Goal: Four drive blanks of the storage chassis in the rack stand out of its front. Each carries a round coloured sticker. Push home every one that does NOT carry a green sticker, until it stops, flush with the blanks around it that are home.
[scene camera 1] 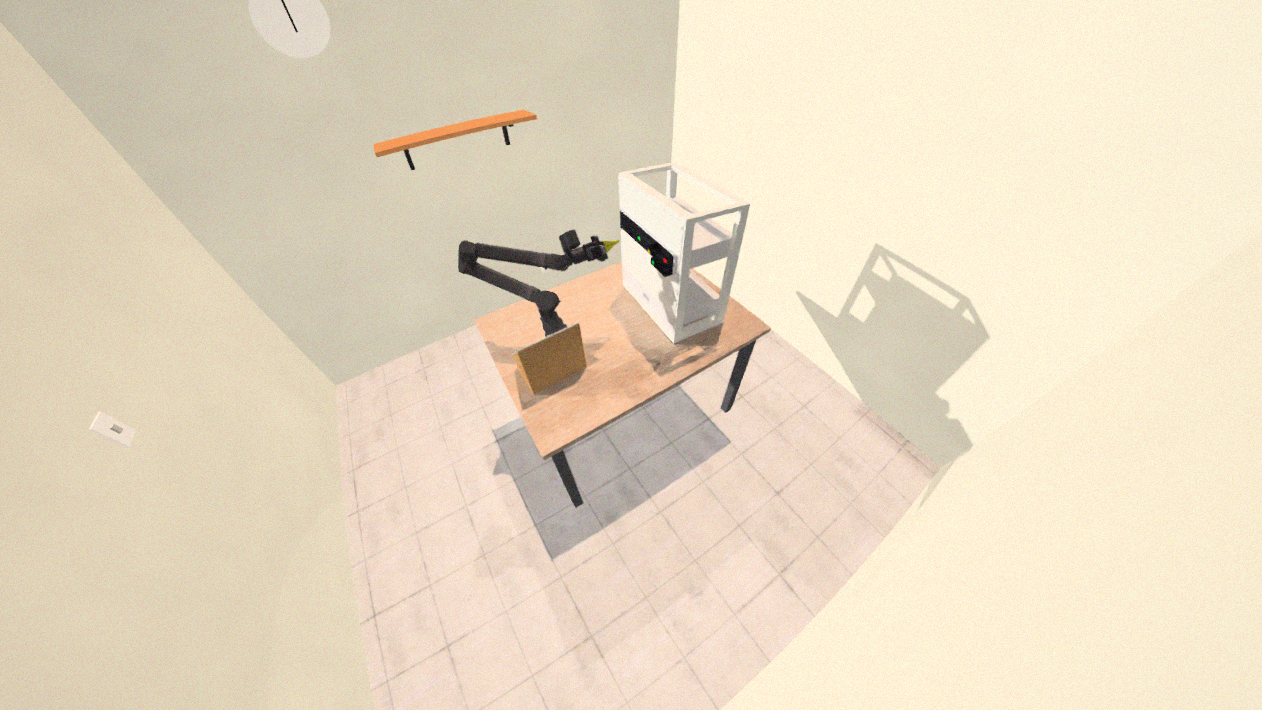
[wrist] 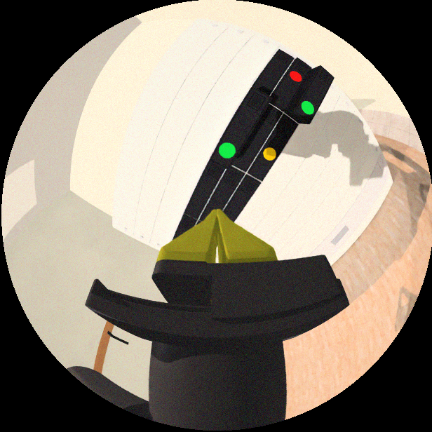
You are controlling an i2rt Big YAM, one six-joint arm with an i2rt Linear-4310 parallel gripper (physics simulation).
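Pixels of known places: gripper, fingertip midpoint: [scene camera 1: 618, 241]; arm's base at its link origin: [scene camera 1: 556, 332].
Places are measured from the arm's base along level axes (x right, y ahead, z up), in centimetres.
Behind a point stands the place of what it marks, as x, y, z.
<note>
The black storage chassis [scene camera 1: 628, 225] @(-22.9, 47.3, 23.3) [wrist: 200, 197] runs across the white rack's front. In the wrist view, the blank with a green sticker [wrist: 227, 150] and the blank with another green sticker [wrist: 307, 107] stand out, their side walls showing. The blank with the red sticker [wrist: 295, 76] and the one with the yellow sticker [wrist: 269, 153] look flush with the plain blanks, thin pale seams beside them. My gripper [scene camera 1: 615, 243] @(-11.3, 36.0, 24.5) [wrist: 216, 215] is shut and empty, its yellow fingertips in front of the chassis, apart from it. The fingers hide part of the chassis's near end.
The white rack [scene camera 1: 648, 291] @(-6.5, 48.0, -3.1) [wrist: 150, 190] stands on the wooden table [scene camera 1: 617, 379] @(20.6, 15.9, -18.5) [wrist: 340, 380]. A brown angled panel [scene camera 1: 554, 360] @(9.0, -5.5, -5.1) stands near the arm's base. An orange wall shelf [scene camera 1: 454, 133] hangs behind the arm. The arm's shadow falls on the rack front.
</note>
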